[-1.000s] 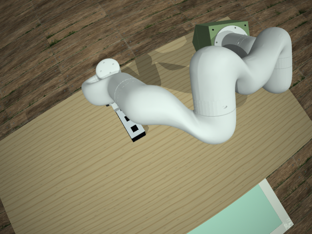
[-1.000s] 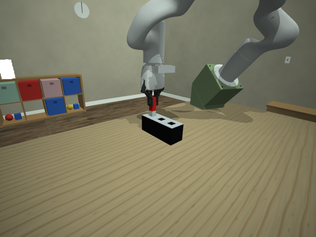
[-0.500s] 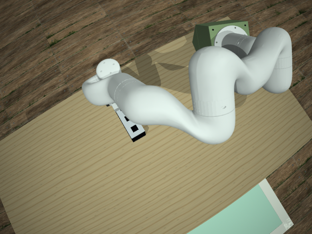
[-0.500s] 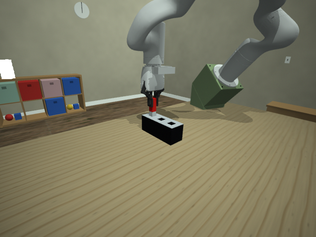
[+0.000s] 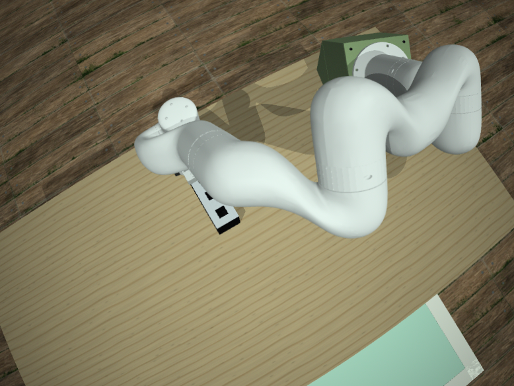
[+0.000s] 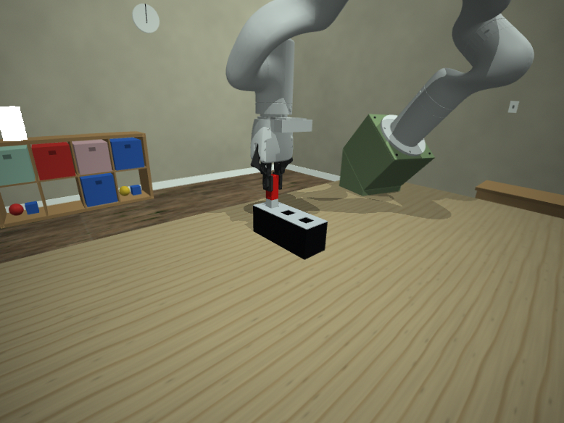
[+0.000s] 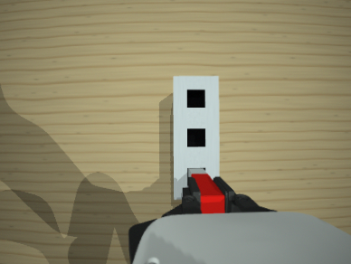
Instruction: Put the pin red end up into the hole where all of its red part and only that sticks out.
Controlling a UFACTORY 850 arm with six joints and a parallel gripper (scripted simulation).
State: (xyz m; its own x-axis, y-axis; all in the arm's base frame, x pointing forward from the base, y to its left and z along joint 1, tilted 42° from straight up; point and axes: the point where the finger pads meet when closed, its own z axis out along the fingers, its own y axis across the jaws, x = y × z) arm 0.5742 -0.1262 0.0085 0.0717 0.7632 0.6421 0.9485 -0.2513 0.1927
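The pin lies 1 cm below my hand. The rest, counted from my hand: block (10 cm below, 6 cm to the left).
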